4 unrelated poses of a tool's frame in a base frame.
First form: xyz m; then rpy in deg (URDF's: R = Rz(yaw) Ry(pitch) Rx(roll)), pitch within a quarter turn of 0, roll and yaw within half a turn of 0.
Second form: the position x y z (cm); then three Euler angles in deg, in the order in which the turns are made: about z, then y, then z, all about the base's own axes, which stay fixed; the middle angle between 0 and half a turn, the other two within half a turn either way. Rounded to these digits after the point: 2 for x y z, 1 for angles.
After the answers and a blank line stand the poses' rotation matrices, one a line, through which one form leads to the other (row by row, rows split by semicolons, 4 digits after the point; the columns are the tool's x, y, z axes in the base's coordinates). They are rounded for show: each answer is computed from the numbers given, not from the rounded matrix.
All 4 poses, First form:
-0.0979 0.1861 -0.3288 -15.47 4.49 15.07
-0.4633 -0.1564 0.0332 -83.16 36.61 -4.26
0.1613 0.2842 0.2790 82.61 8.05 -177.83
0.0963 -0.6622 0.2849 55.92 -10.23 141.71
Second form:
-9.79 18.61 -32.88 -73.6 16.1 89.3
-46.33 -15.64 3.32 -53.2 84.5 81.6
16.13 28.42 27.90 81.9 82.7 93.2
9.63 -66.22 28.49 102.3 56.5 44.9

0.9626 -0.2707 0.0035; 0.2592 0.9252 0.2772; -0.0783 -0.2659 0.9608
0.8005 -0.5816 0.1446; -0.0596 0.1628 0.9849; -0.5964 -0.7970 0.0956
-0.9894 -0.1339 -0.0555; -0.0375 -0.1338 0.9903; -0.1400 0.9819 0.1274
-0.7724 -0.2318 0.5913; 0.6098 -0.5310 0.5884; 0.1776 0.8151 0.5514

